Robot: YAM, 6 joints.
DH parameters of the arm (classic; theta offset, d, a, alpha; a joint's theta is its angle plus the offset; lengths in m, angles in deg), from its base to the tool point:
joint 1: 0 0.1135 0.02 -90
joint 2: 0 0 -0.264 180
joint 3: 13.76 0 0.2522 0
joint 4: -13.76 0 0.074 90
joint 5: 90 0 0 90
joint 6: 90 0.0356 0 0
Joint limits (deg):
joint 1: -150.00..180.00
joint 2: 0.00..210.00
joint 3: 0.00..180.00
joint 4: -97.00..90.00
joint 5: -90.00..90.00
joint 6: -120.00..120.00
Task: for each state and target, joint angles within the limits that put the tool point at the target. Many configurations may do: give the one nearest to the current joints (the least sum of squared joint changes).
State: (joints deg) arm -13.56 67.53 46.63 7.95 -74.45 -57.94
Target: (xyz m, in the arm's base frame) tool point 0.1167 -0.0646 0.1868
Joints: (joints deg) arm -44.37 39.78 13.82 -7.11 -84.30 -57.94
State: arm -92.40 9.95 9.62 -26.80 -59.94 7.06
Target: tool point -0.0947 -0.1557 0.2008
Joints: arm -129.64 52.67 25.05 -11.86 -47.91 7.06
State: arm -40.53 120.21 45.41 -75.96 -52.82 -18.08
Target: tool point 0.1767 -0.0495 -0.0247
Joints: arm -24.54 146.66 49.83 -63.00 -52.77 -18.08
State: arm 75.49 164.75 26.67 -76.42 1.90 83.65
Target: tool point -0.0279 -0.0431 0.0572
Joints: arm 62.03 196.95 16.05 -43.72 -7.15 83.65
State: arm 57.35 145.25 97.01 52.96 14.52 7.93
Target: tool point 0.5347 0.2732 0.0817
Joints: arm 27.87 161.73 119.31 45.82 13.65 7.93
